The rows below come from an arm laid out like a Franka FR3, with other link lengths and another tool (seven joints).
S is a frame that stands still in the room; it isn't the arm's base.
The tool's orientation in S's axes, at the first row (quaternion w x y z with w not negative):
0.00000, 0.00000, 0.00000, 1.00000
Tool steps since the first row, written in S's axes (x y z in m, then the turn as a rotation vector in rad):
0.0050, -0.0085, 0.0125, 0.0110, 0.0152, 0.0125
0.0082, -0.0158, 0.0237, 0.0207, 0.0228, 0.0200
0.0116, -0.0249, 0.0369, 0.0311, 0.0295, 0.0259
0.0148, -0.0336, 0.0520, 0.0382, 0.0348, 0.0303
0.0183, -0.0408, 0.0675, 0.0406, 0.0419, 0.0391
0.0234, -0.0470, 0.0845, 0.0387, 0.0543, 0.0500
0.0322, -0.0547, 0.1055, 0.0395, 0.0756, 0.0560
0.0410, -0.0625, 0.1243, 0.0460, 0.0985, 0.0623
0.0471, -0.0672, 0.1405, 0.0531, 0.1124, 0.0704
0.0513, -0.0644, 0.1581, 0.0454, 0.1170, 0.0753
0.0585, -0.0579, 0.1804, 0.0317, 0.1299, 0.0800
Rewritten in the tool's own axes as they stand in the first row. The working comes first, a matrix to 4 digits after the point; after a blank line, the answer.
The tool's axes in the first row as the columns of a matrix, in S's axes (used below as rounded here):
-1.0000, 0.0000, 0.0000
0.0000, -1.0000, 0.0000
0.0000, 0.0000, 1.0000

-0.0050, 0.0085, 0.0125, -0.0110, -0.0152, 0.0125
-0.0082, 0.0158, 0.0237, -0.0207, -0.0228, 0.0200
-0.0116, 0.0249, 0.0369, -0.0311, -0.0295, 0.0259
-0.0148, 0.0336, 0.0520, -0.0382, -0.0348, 0.0303
-0.0183, 0.0408, 0.0675, -0.0406, -0.0419, 0.0391
-0.0234, 0.0470, 0.0845, -0.0387, -0.0543, 0.0500
-0.0322, 0.0547, 0.1055, -0.0395, -0.0756, 0.0560
-0.0410, 0.0625, 0.1243, -0.0460, -0.0985, 0.0623
-0.0471, 0.0672, 0.1405, -0.0531, -0.1124, 0.0704
-0.0513, 0.0644, 0.1581, -0.0454, -0.1170, 0.0753
-0.0585, 0.0579, 0.1804, -0.0317, -0.1299, 0.0800

